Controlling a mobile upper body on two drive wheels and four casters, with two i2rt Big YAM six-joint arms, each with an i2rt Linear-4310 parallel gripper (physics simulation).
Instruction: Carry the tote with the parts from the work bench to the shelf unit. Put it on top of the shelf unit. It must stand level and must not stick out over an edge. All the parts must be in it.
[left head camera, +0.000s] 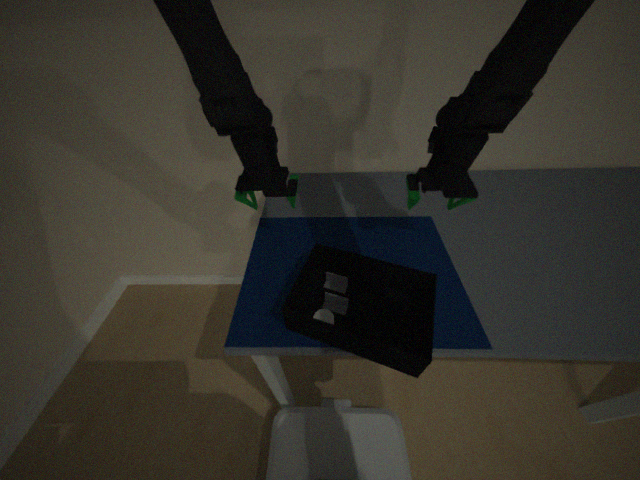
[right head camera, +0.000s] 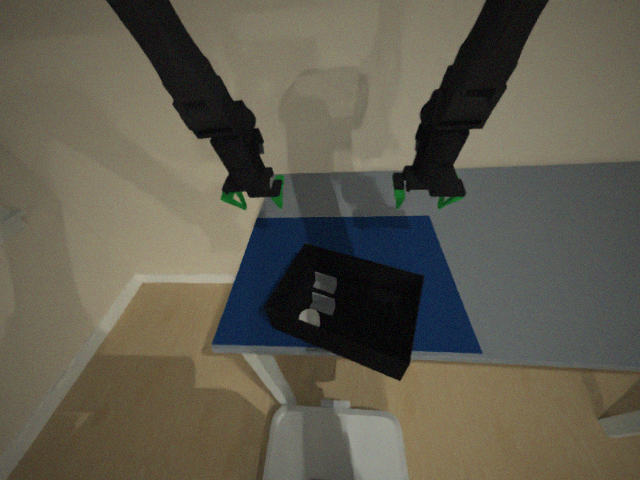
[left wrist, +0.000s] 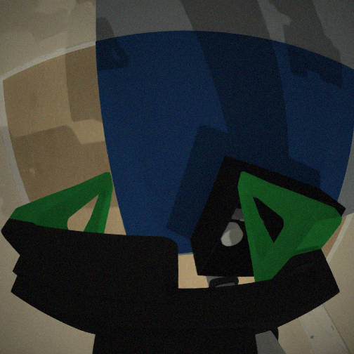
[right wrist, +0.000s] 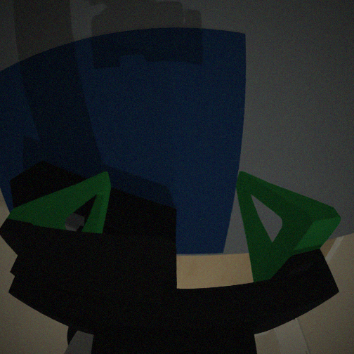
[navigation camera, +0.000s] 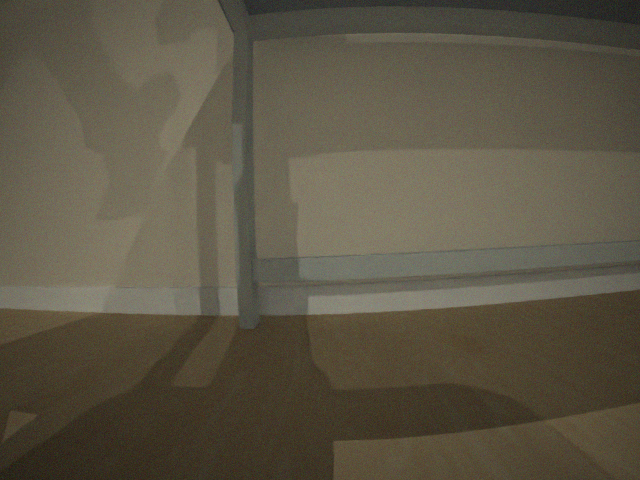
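The black tote stands turned at an angle on the blue mat of the work bench; its near corner sticks out past the bench's front edge. In it lie two grey block-like parts and a pale round part. My left gripper is open and empty, above the far left of the mat. My right gripper is open and empty, above the far right of the mat. The shelf unit does not show.
The wall stands behind and left of the bench. In the navigation camera, a bench leg and a low crossbar show ahead. My white base stands in front of the bench.
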